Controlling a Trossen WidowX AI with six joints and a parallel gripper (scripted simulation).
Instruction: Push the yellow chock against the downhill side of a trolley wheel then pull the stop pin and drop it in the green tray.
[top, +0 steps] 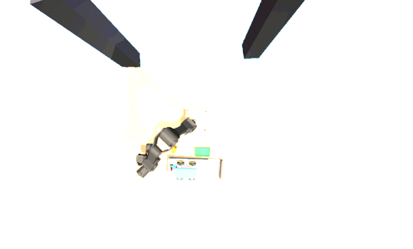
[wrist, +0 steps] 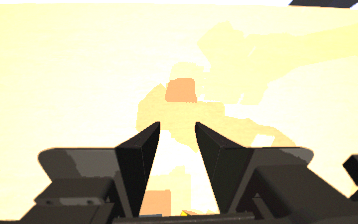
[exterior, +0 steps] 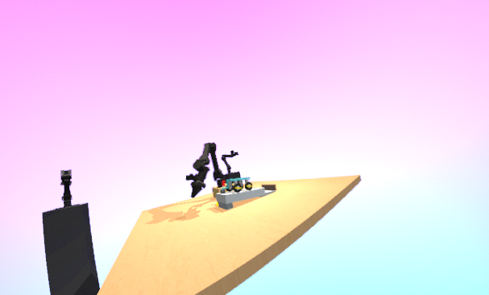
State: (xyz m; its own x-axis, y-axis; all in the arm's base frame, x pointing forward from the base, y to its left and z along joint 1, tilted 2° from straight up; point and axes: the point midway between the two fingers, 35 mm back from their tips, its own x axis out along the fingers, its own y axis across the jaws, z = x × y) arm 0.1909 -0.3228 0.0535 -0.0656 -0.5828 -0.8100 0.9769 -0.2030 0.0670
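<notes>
Now: the yellow chock 18 cm to the left of my gripper tip and 8 cm below it. The rest, counted from my gripper tip: green tray 4 cm ahead, 40 cm to the left, 11 cm below; then red-headed stop pin 11 cm ahead, 17 cm to the left, 3 cm above; then cyan trolley 14 cm ahead, 27 cm to the left, 1 cm above.
</notes>
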